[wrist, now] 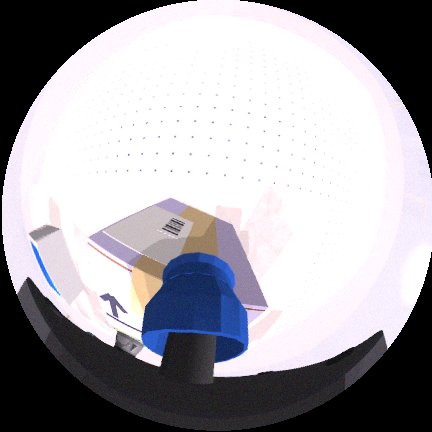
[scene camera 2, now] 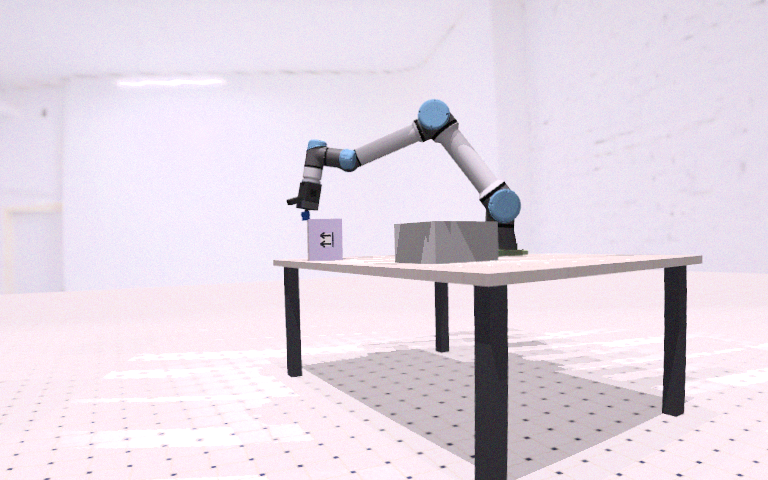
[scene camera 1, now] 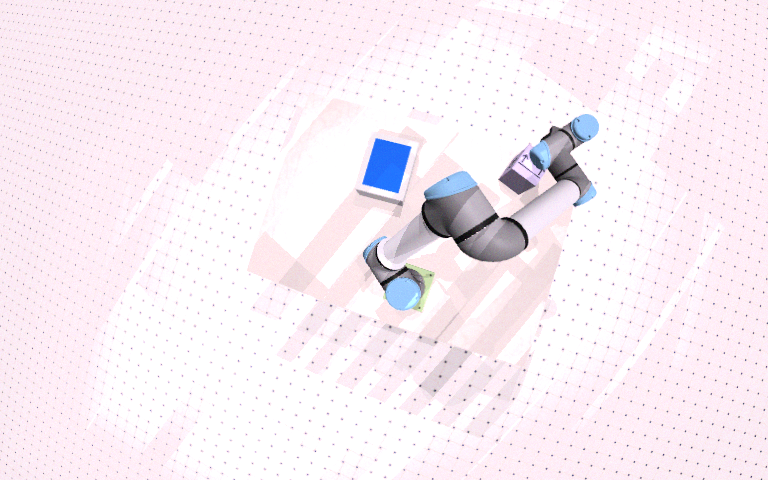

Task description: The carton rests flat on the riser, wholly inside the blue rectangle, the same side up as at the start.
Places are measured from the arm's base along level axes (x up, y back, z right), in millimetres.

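Where they show: hand, tool point: (wrist: pixel 203 271) (scene camera 2: pixel 304 221); arm's base, link origin: (wrist: pixel 130 338) (scene camera 2: pixel 498 248).
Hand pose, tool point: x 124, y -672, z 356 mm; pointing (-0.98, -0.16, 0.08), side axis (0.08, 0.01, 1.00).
Note:
Things, the pixels of their top centre, and the offset from my tool point.
- pale purple carton, top centre: (wrist: pixel 158 328) (scene camera 2: pixel 324 219) (scene camera 1: pixel 532 164) dx +6, dy +66, dz -34 mm
- grey riser, top centre: (scene camera 2: pixel 445 222) (scene camera 1: pixel 386 165) dx -32, dy +228, dz -581 mm
- blue rectangle, top centre: (scene camera 1: pixel 386 165) dx -32, dy +228, dz -581 mm
A pale purple carton (scene camera 1: pixel 519 178) (scene camera 2: pixel 324 239) (wrist: pixel 150 235) stands upright on the table, with arrows, tan tape and a barcode label. My suction cup (scene camera 2: pixel 305 215) (wrist: pixel 195 300) is blue. It presses on the carton's top face and looks slightly squashed, so it is shut on the carton. In scene camera 1 the wrist hides the cup and part of the carton's top. The grey riser (scene camera 1: pixel 378 196) (scene camera 2: pixel 464 242) (wrist: pixel 62 260) stands apart from the carton, with the blue rectangle (scene camera 1: pixel 386 165) (wrist: pixel 44 270) on its top. The rectangle does not show in scene camera 2.
The table (scene camera 2: pixel 594 266) carries the carton, the riser and the arm's green base plate (scene camera 1: pixel 428 282) (scene camera 2: pixel 518 251). The arm's elbow (scene camera 1: pixel 475 220) (scene camera 2: pixel 434 114) is raised above the table. The carton stands near a table edge.

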